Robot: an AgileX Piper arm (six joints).
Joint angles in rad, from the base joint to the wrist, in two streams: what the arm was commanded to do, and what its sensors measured. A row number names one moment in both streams.
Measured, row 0:
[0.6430 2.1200 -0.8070 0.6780 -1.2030 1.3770]
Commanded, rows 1 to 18:
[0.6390 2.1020 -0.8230 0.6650 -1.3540 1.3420]
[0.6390 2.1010 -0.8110 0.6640 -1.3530 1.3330]
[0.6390 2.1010 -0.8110 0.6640 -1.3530 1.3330]
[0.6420 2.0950 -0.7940 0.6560 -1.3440 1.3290]
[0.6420 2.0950 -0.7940 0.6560 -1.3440 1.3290]
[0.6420 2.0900 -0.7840 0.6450 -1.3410 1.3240]
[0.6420 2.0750 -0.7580 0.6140 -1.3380 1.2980]
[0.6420 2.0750 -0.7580 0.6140 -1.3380 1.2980]
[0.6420 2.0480 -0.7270 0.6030 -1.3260 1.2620]
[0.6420 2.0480 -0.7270 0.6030 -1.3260 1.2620]
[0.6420 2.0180 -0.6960 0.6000 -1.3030 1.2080]
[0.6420 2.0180 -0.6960 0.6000 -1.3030 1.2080]
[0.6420 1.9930 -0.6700 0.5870 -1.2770 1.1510]
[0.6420 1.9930 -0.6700 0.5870 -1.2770 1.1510]
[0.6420 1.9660 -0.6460 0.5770 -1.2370 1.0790]
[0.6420 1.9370 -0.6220 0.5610 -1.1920 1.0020]
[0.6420 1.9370 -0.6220 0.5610 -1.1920 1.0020]
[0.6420 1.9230 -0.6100 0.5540 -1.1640 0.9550]
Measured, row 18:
[0.6430 1.9660 -0.6380 0.5890 -1.2020 1.0850]
